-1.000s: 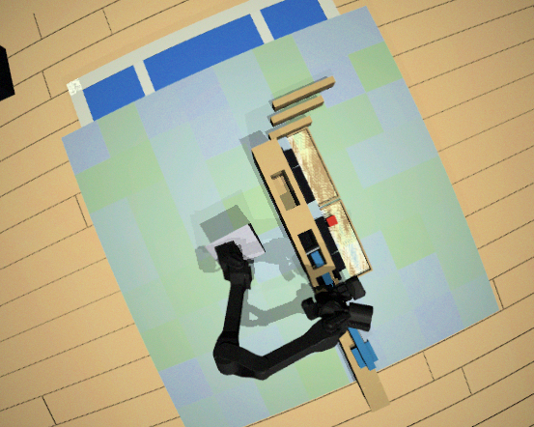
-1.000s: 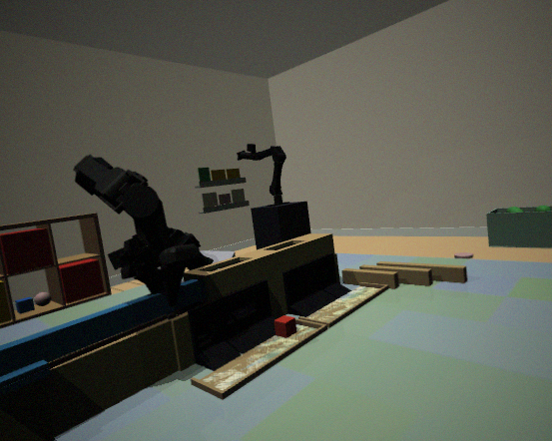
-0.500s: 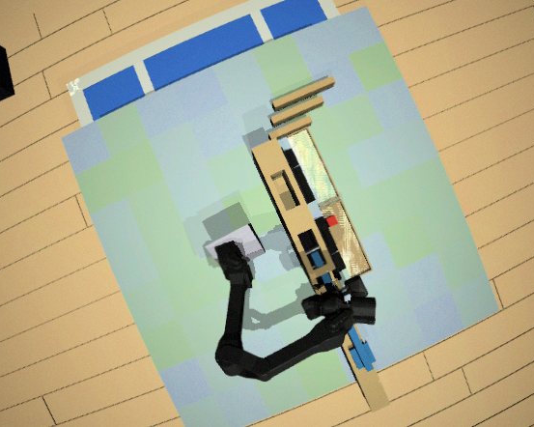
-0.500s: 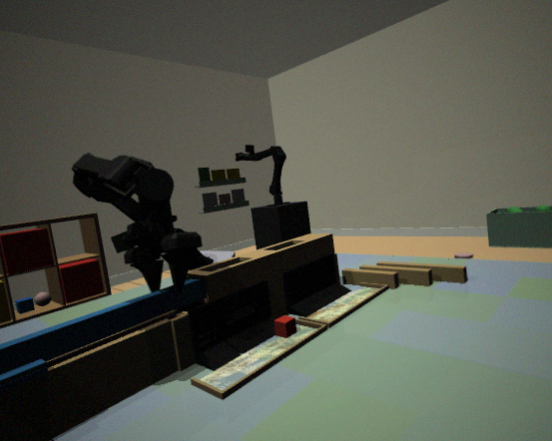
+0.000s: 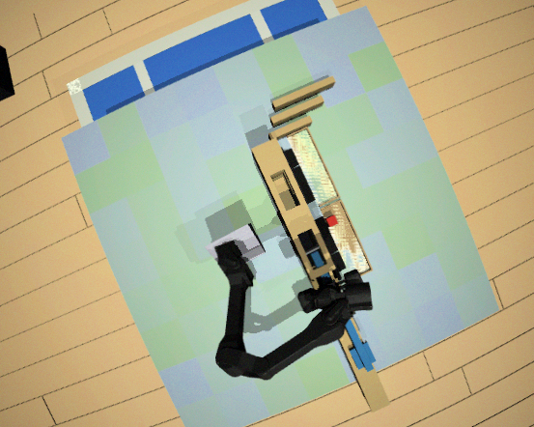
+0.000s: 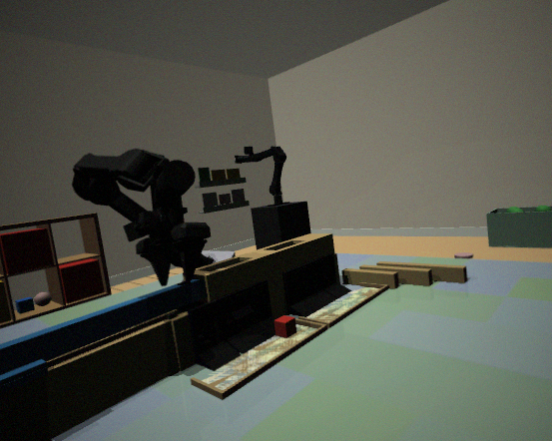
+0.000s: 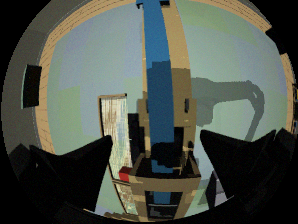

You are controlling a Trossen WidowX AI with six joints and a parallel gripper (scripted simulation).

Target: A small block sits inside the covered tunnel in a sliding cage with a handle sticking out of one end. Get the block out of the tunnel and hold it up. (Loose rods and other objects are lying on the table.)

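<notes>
Right now the tan covered tunnel is 80 mm below my gripper tip, 30 mm to the left of it and 20 mm ahead of it.
</notes>
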